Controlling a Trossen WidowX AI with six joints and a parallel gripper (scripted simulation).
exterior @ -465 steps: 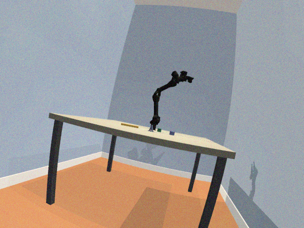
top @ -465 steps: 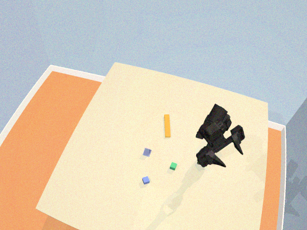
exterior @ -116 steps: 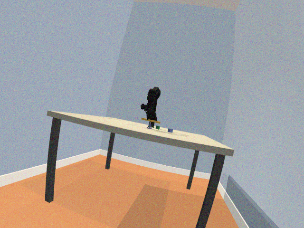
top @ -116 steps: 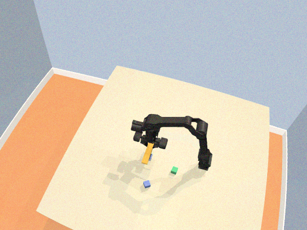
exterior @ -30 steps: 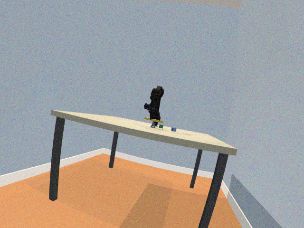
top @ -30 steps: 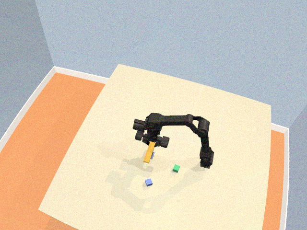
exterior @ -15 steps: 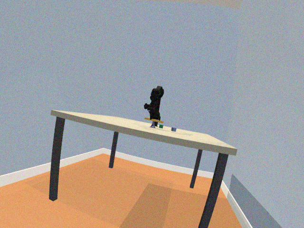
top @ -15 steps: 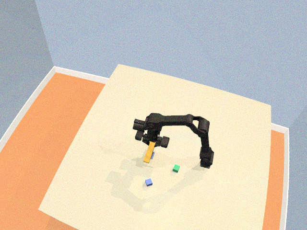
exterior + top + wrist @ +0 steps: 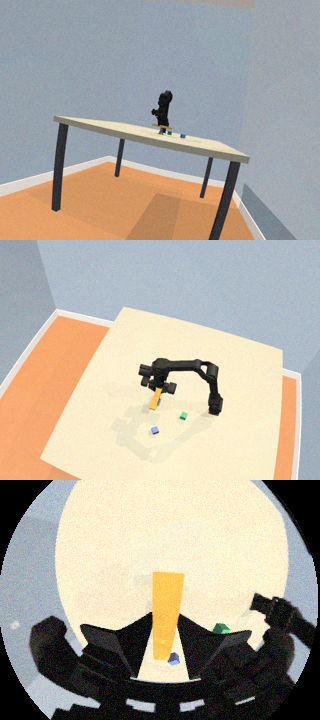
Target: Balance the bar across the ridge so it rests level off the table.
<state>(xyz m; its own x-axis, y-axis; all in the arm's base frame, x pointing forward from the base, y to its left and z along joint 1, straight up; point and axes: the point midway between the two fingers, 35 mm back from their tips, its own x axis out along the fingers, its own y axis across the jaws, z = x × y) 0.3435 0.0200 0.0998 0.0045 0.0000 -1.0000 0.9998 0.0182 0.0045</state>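
My gripper tip is now 30 mm to the right of the bar. Also, from my gripper tip: green cube (180 mm behind, 80 mm to the left, 50 mm below); blue cube (210 mm to the left, 50 mm below, 50 mm behind).
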